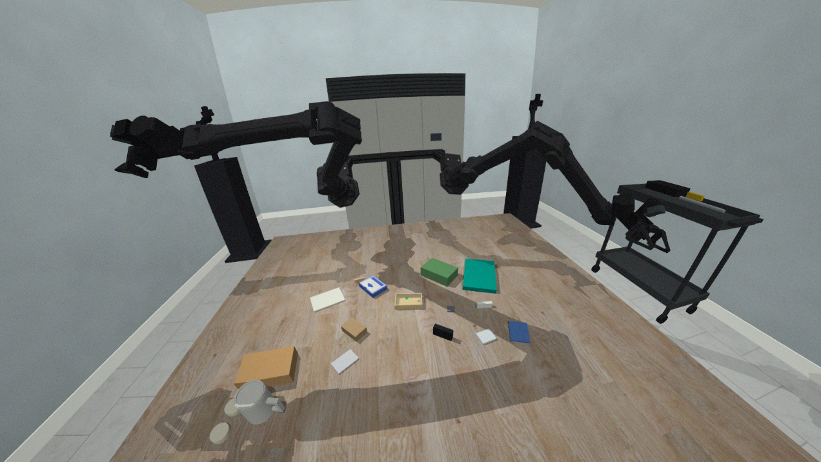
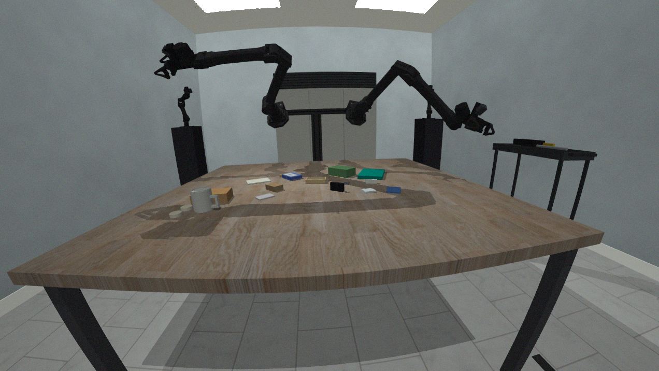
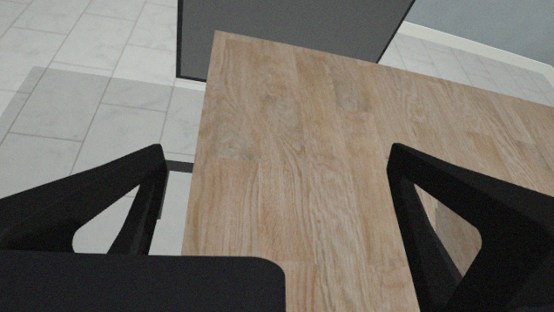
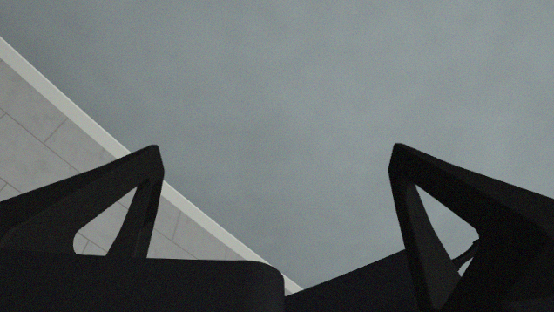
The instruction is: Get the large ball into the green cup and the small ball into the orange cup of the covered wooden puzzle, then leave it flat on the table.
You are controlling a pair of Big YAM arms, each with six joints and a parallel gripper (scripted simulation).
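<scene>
Right now my left hand is 30 cm past the covered wooden puzzle, 81 cm to the left of it and 28 cm above it. From my left hand the other things lie so: teal block (38 cm behind, 46 cm to the right, 28 cm below); then blue tile (5 cm behind, 46 cm to the right, 29 cm below); then white bar (20 cm behind, 53 cm to the right, 28 cm below).
</scene>
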